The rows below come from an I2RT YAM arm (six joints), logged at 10 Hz.
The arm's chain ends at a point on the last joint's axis. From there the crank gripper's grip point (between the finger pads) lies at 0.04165 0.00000 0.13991 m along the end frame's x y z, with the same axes.
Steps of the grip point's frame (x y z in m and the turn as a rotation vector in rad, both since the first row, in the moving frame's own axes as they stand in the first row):
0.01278, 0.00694, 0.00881, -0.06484, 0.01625, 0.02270
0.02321, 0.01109, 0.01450, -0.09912, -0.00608, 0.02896
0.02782, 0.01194, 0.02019, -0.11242, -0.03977, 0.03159
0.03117, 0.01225, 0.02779, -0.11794, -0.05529, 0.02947
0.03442, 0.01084, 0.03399, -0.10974, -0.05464, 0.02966
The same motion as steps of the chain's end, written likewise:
0.01063, -0.00307, 0.00983, -0.06484, 0.01625, 0.02270
0.02428, -0.00396, 0.01500, -0.09912, -0.00608, 0.02896
0.03367, -0.00507, 0.01961, -0.11242, -0.03977, 0.03159
0.03921, -0.00545, 0.02675, -0.11794, -0.05529, 0.02947
0.04235, -0.00572, 0.03284, -0.10974, -0.05464, 0.02966

